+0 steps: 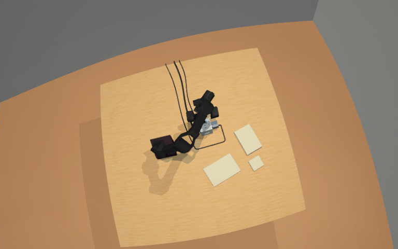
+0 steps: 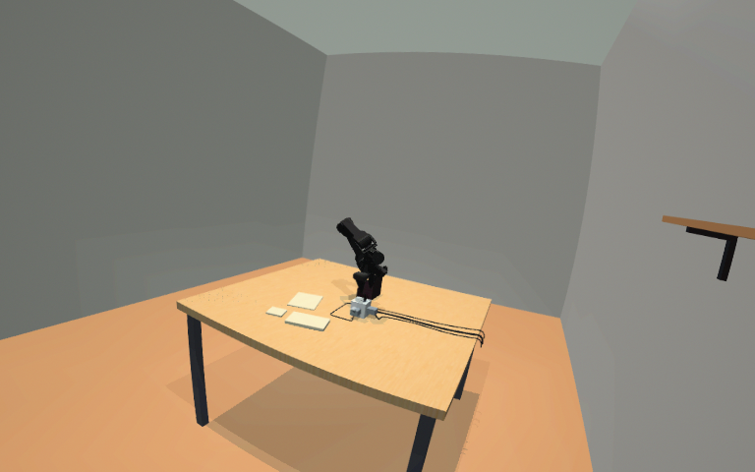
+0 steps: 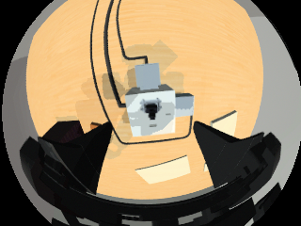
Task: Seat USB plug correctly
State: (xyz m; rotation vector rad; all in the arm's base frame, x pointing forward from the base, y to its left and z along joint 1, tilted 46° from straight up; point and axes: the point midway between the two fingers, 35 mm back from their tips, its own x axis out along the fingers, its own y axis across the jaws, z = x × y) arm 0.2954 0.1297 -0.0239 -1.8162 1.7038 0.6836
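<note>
Now: gripper tip 40 mm above the black USB plug. The rest, counted from my gripper tip: orange block: 150 mm behind, 130 mm below, 100 mm to the right.
</note>
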